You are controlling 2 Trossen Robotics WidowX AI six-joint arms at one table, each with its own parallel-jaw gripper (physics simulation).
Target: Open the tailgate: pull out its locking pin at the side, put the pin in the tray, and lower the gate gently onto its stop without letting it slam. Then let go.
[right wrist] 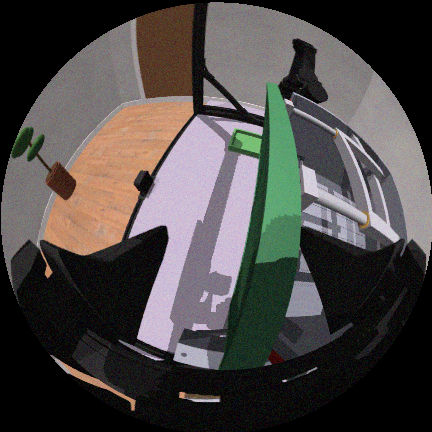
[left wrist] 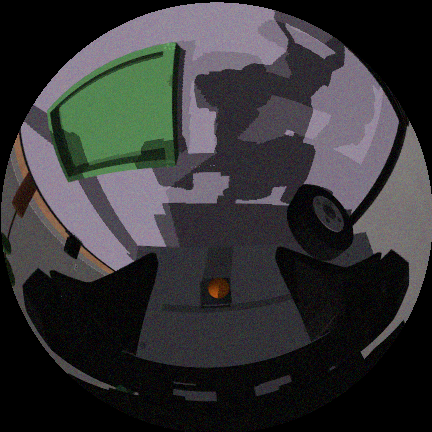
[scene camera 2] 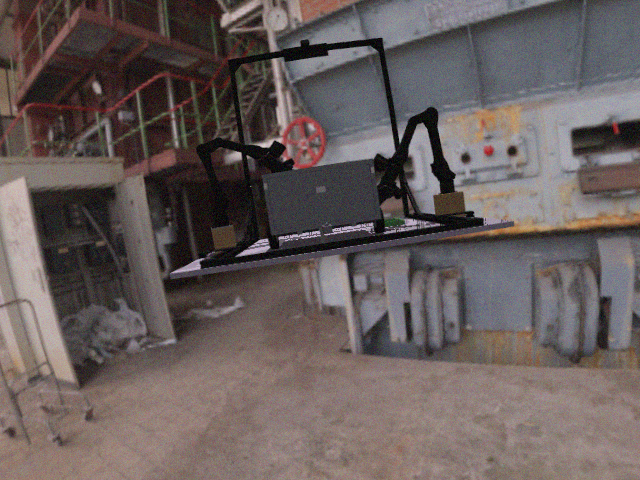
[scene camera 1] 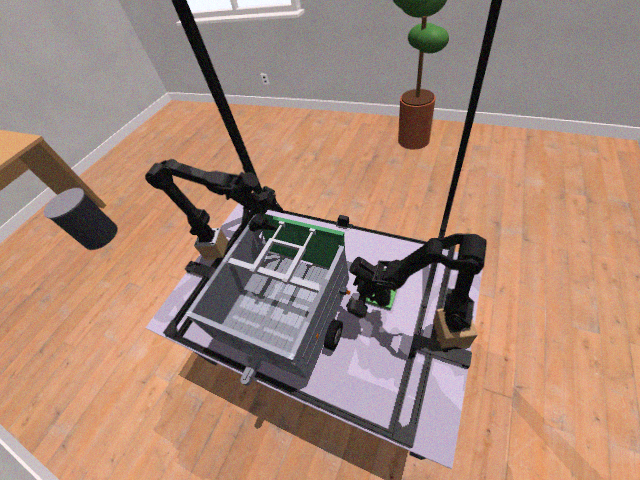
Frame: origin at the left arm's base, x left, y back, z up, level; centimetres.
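Seen in the pictures: left gripper, fingertip midpoint: (left wrist: 217, 257) (scene camera 1: 350, 295); right gripper, fingertip midpoint: (right wrist: 236, 233); left arm's base, link origin: (scene camera 2: 448, 193) (scene camera 1: 457, 321); right arm's base, link origin: (scene camera 2: 221, 226) (scene camera 1: 207, 236).
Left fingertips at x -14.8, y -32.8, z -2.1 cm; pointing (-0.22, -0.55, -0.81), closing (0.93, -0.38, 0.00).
Observation:
Pixels of each thing's middle, then the offset from my left fingertips to it. "*": a spot on its surface instead.
- green tray, body centre: (left wrist: 97, 120) (right wrist: 252, 143) (scene camera 1: 381, 287) (scene camera 2: 388, 222) dx -6.5, dy +12.4, dz -8.5 cm
- white ladder-like frame, surface spot: (scene camera 1: 289, 272) * dx -0.5, dy -18.0, dz +19.2 cm
- black wheel, surface spot: (left wrist: 320, 220) * dx +10.5, dy -5.2, dz -3.1 cm
The green tailgate (scene camera 1: 323, 249) (right wrist: 282, 200) stands upright at the trailer's far end. An orange round knob (left wrist: 218, 288) (scene camera 1: 346, 292), which looks like the locking pin's head, sits in a dark square socket on the trailer's side. My left gripper (left wrist: 217, 257) (scene camera 1: 355, 285) (scene camera 2: 382, 178) is open and empty, facing that side with the knob between its fingers' lines, a little beyond the tips. My right gripper (right wrist: 236, 233) (scene camera 1: 269, 212) is open, its fingers on either side of the tailgate's top edge; contact cannot be told. The green tray (left wrist: 120, 105) (right wrist: 247, 142) lies empty on the table.
The grey trailer (scene camera 1: 258, 341) (scene camera 2: 320, 198) fills the table's middle, with a white ladder-like frame (scene camera 1: 289, 272) across its top. A black wheel (scene camera 1: 333, 334) (left wrist: 320, 220) stands out from its side near my left gripper. Black rails (scene camera 1: 330, 410) edge the table.

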